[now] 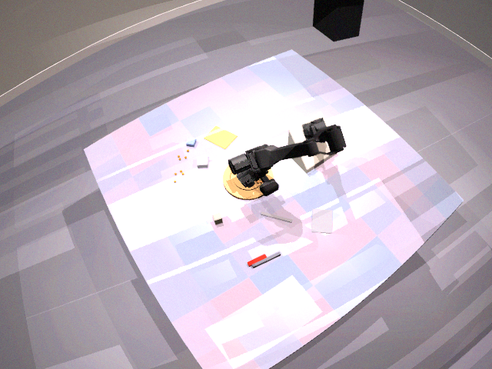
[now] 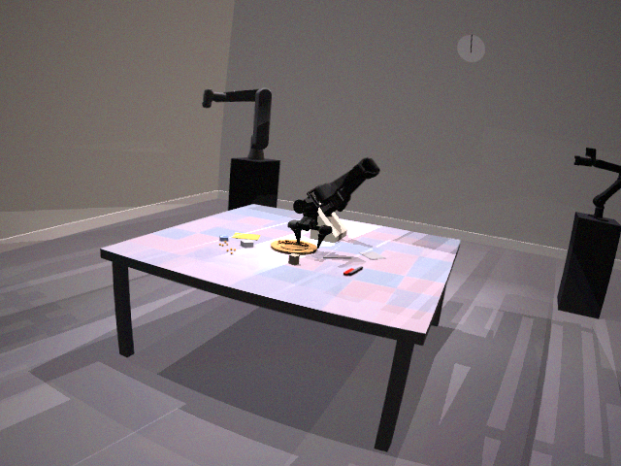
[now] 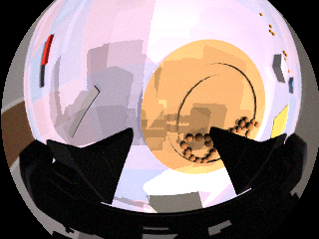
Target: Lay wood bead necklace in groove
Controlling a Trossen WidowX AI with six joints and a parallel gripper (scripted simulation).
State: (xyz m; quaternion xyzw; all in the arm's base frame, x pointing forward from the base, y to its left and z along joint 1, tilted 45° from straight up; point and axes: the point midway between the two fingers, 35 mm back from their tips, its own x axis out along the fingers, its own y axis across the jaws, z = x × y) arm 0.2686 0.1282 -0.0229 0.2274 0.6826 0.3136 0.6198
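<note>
Now: gripper tip 6 cm to the left of the round bead board, 1 cm short of it and 1 cm above it. From my gripper tip the other things lie so: cream cube: 20 cm ahead, 5 cm to the left; white block: 22 cm to the right, 14 cm ahead, 1 cm below; thin rod: 14 cm to the left, 2 cm below.
</note>
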